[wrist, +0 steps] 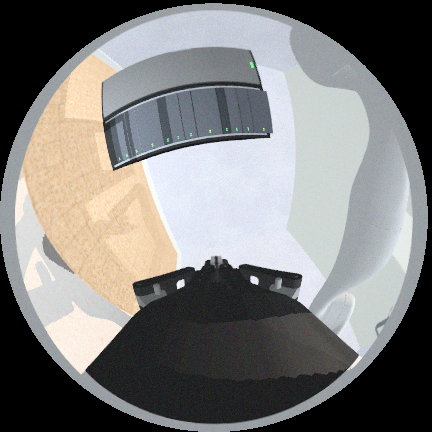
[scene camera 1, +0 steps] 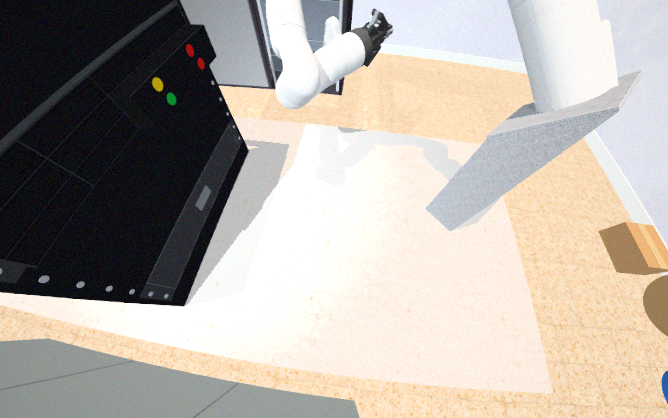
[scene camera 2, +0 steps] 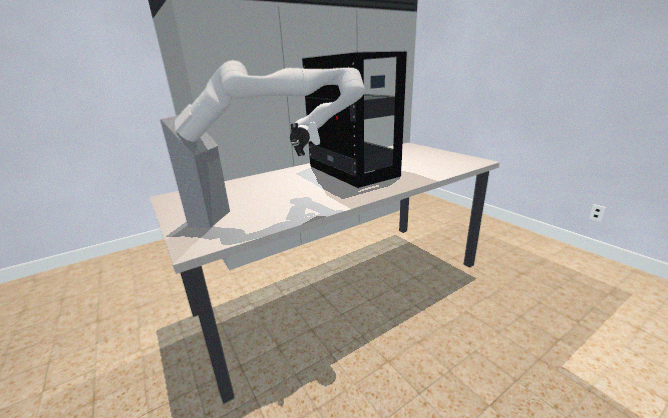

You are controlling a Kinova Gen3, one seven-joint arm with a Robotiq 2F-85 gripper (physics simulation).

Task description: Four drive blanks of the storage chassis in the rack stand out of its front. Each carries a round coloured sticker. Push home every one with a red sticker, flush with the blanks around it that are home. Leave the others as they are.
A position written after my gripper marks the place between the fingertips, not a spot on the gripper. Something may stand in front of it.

In view: my gripper (scene camera 1: pixel 390 28) and a black rack (scene camera 1: pixel 126 152).
The black rack is seen too in scene camera 2 (scene camera 2: pixel 342 153). My gripper also shows in the wrist view (wrist: pixel 215 262). The wrist view misses the black rack: it is out of frame.
